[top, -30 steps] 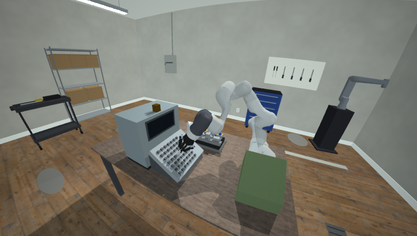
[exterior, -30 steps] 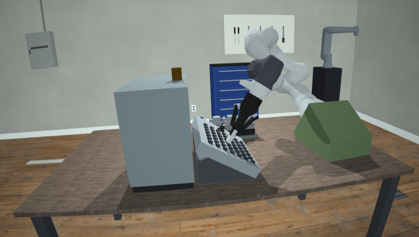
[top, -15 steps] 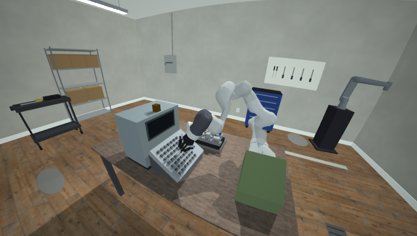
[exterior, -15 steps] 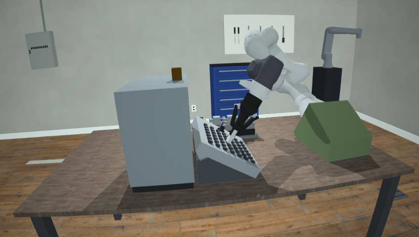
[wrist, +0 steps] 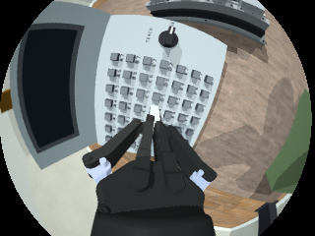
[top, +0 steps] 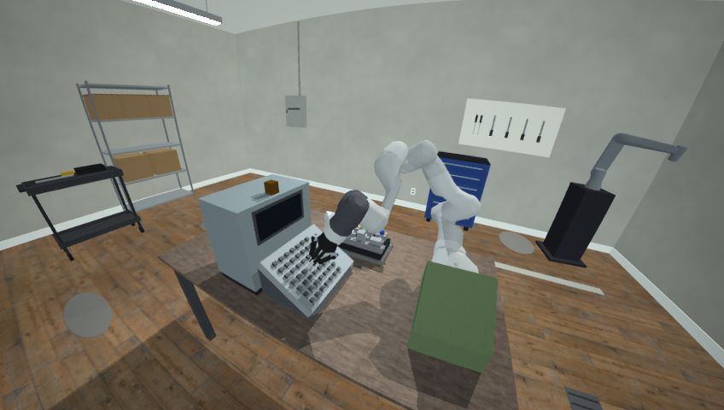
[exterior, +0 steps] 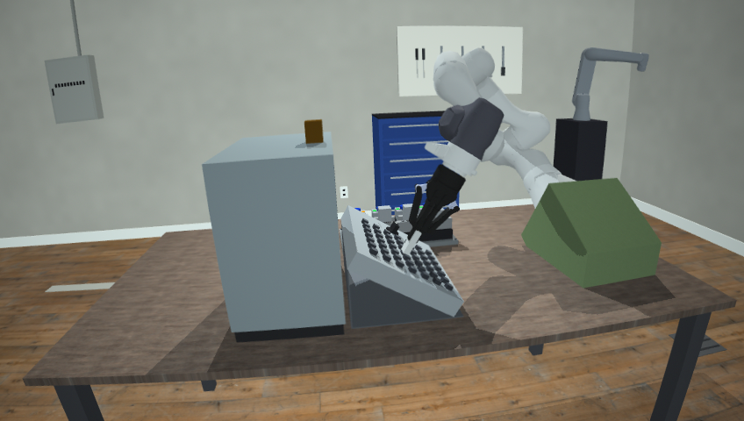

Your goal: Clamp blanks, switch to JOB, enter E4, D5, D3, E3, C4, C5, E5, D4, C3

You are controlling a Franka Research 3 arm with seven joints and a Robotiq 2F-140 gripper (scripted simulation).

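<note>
Right now the key D3 is 3 cm to the left of my hand, 3 cm below it and 2 cm ahead of it. From my hand the other things lie so: black selector knob (17 cm to the right, 2 cm below); sloped keypad (6 cm below, 5 cm to the right, 4 cm ahead).
</note>
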